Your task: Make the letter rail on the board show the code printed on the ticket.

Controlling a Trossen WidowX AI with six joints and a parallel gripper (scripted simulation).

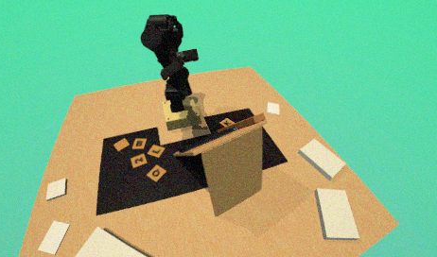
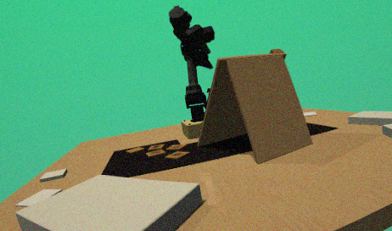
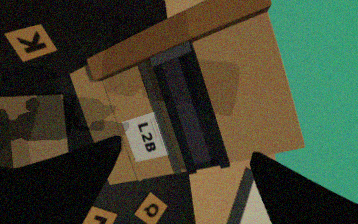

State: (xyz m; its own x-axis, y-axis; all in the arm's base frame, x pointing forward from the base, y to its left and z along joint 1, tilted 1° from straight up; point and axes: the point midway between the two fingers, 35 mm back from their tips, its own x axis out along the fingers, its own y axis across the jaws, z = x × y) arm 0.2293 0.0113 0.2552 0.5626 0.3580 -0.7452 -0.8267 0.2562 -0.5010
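My gripper tip is 5 cm past the black mat, 2 cm to the left of it and 29 cm above it. Round my gripper tip: white ticket (5 cm ahead, 19 cm below).
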